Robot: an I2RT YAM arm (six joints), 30 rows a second.
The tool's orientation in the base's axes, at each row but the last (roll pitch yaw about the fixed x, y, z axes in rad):
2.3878, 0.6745, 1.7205
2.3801, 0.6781, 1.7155
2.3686, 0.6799, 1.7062
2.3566, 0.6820, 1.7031
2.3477, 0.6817, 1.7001
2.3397, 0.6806, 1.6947
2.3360, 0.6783, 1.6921
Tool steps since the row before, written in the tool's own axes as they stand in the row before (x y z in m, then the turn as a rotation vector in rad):
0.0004, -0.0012, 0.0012, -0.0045, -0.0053, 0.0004
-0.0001, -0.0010, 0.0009, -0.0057, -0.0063, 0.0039
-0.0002, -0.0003, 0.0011, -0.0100, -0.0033, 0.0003
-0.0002, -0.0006, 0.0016, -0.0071, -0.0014, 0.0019
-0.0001, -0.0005, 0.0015, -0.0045, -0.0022, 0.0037
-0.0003, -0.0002, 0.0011, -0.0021, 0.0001, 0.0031
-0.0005, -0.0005, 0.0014, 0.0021, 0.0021, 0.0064
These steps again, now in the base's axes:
0.0001, -0.0007, -0.0016, -0.0027, -0.0064, -0.0003
0.0000, -0.0009, -0.0010, -0.0006, -0.0091, -0.0020
0.0007, -0.0007, -0.0006, -0.0009, -0.0096, 0.0043
0.0009, -0.0010, -0.0011, 0.0013, -0.0069, 0.0027
0.0008, -0.0009, -0.0010, 0.0019, -0.0059, -0.0004
0.0007, -0.0007, -0.0005, 0.0026, -0.0026, -0.0003
0.0008, -0.0011, -0.0007, 0.0060, 0.0005, -0.0036

